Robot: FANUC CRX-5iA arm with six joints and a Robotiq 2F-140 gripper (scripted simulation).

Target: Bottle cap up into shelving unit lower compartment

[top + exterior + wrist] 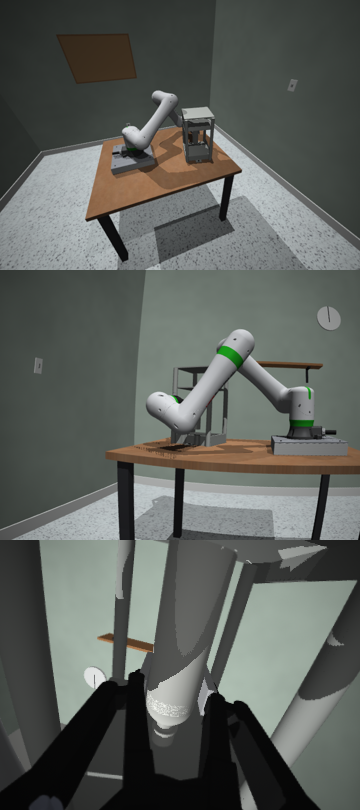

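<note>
Now: the shelving unit 60 mm to the right of my hand, 10 mm behind it and 10 mm above it. Round my hand: bottle 10 mm above.
</note>
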